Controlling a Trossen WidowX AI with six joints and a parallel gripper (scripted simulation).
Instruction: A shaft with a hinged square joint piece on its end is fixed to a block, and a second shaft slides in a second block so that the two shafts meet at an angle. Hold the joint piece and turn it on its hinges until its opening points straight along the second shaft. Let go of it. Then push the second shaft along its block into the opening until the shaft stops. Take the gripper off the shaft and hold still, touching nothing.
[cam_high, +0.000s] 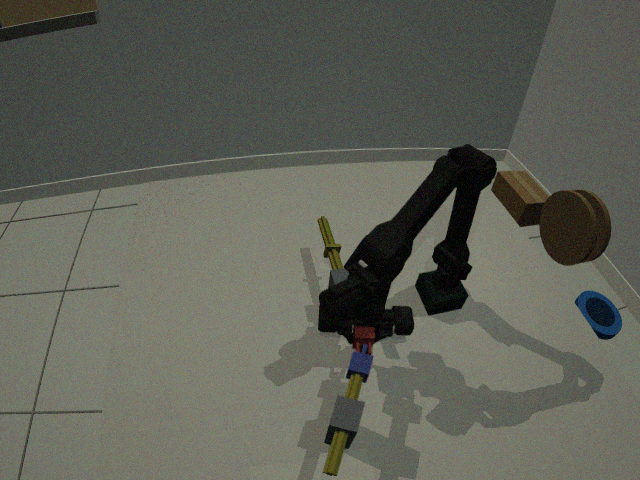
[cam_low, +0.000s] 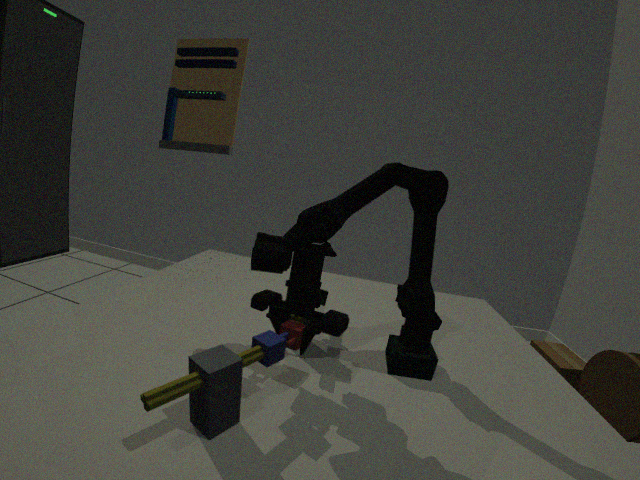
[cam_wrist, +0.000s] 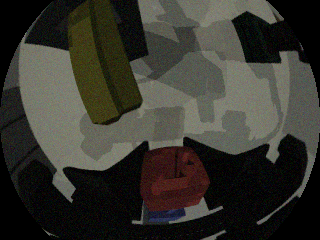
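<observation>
My gripper tip is 10 mm to the right of the red joint piece and 40 mm below it.
</observation>
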